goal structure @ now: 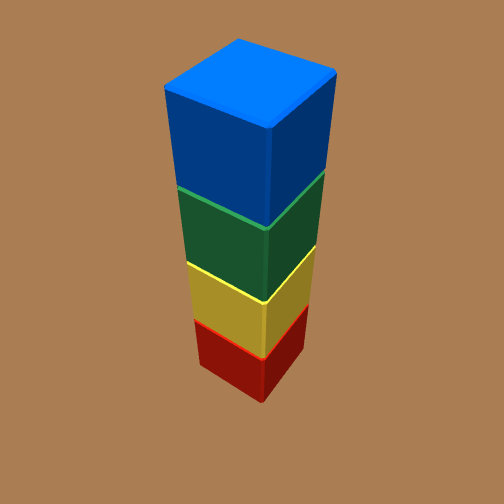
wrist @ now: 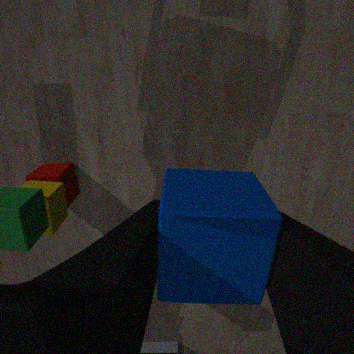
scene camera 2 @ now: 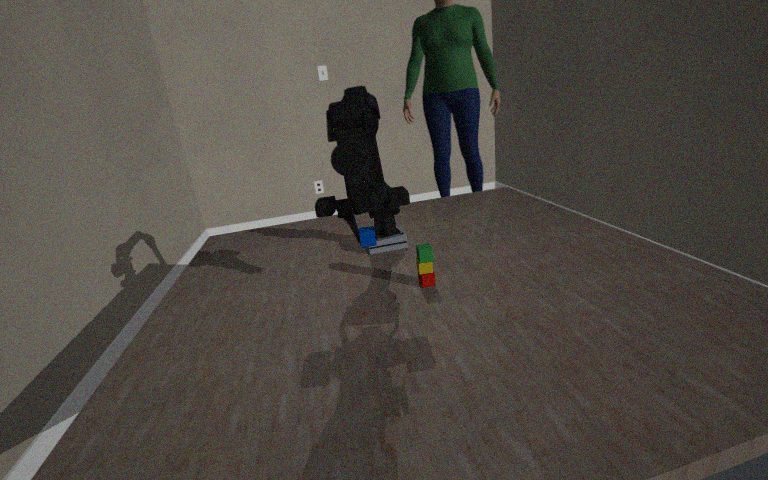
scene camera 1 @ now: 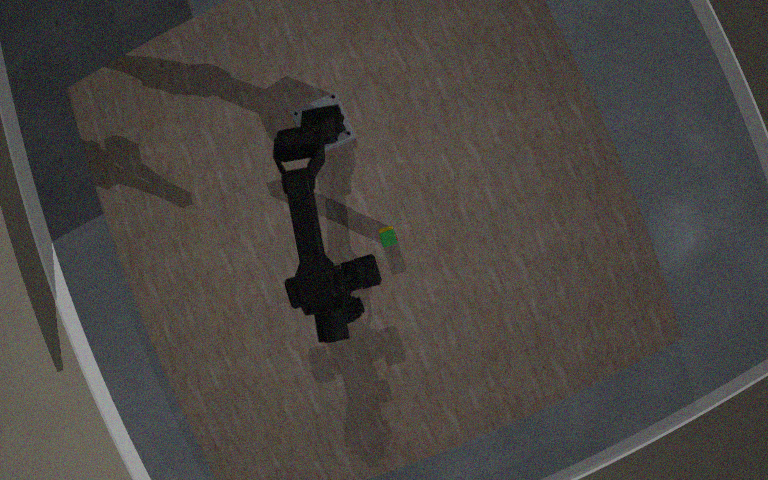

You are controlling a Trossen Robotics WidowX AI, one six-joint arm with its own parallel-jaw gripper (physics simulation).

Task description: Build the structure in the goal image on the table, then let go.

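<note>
A stack of three cubes stands on the wood-grained table. The red cube (scene camera 2: 427, 280) (wrist: 56, 172) is at the bottom, the yellow cube (scene camera 1: 385, 229) (scene camera 2: 425, 268) (wrist: 56, 200) in the middle and the green cube (scene camera 1: 387, 237) (scene camera 2: 424, 253) (wrist: 12, 220) on top. Red does not show in scene camera 1. My gripper (scene camera 2: 367, 237) (wrist: 208, 213) is shut on a blue cube (scene camera 2: 367, 236) (wrist: 215, 250), held between the fingertips above the table. In the wrist view the stack is left of the held cube, apart from it. In scene camera 1 the arm hides the fingers and the blue cube.
The arm's light grey base plate (scene camera 1: 349, 133) (scene camera 2: 390, 243) is on the table (scene camera 1: 481, 226) (scene camera 2: 509, 350), behind the stack in scene camera 2. A person in a green top (scene camera 2: 451, 50) stands beyond it by the wall. Dark arm shadows cross the table.
</note>
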